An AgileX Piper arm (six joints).
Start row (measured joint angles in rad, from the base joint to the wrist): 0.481, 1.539, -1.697, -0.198, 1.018, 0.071
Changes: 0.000, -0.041, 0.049, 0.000, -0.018, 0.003; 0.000, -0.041, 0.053, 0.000, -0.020, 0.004; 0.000, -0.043, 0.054, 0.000, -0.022, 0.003; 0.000, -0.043, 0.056, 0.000, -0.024, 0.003; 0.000, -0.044, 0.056, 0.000, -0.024, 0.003; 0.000, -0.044, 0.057, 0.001, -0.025, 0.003; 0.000, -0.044, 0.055, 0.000, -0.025, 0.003; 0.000, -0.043, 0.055, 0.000, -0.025, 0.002; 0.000, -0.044, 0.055, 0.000, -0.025, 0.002; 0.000, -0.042, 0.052, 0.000, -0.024, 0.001; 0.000, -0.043, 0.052, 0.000, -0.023, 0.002; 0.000, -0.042, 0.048, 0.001, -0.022, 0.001; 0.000, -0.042, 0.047, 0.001, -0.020, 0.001; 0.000, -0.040, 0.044, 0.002, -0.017, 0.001; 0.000, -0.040, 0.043, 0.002, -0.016, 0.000; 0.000, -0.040, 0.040, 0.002, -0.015, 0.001; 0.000, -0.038, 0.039, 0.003, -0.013, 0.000; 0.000, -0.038, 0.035, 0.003, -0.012, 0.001; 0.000, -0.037, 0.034, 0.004, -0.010, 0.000
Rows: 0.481, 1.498, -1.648, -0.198, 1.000, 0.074; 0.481, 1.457, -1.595, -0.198, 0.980, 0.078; 0.481, 1.414, -1.541, -0.198, 0.958, 0.081; 0.481, 1.371, -1.485, -0.198, 0.934, 0.084; 0.481, 1.327, -1.429, -0.198, 0.910, 0.087; 0.481, 1.283, -1.372, -0.197, 0.885, 0.090; 0.481, 1.239, -1.317, -0.197, 0.860, 0.093; 0.481, 1.196, -1.262, -0.197, 0.835, 0.095; 0.481, 1.152, -1.207, -0.197, 0.810, 0.097; 0.481, 1.110, -1.155, -0.197, 0.786, 0.098; 0.481, 1.067, -1.103, -0.197, 0.763, 0.100; 0.481, 1.025, -1.055, -0.196, 0.741, 0.101; 0.481, 0.983, -1.008, -0.195, 0.721, 0.102; 0.481, 0.943, -0.964, -0.193, 0.704, 0.103; 0.481, 0.903, -0.921, -0.191, 0.688, 0.103; 0.481, 0.863, -0.881, -0.189, 0.673, 0.104; 0.481, 0.825, -0.842, -0.186, 0.660, 0.104; 0.481, 0.787, -0.807, -0.183, 0.648, 0.105; 0.481, 0.750, -0.773, -0.179, 0.638, 0.105
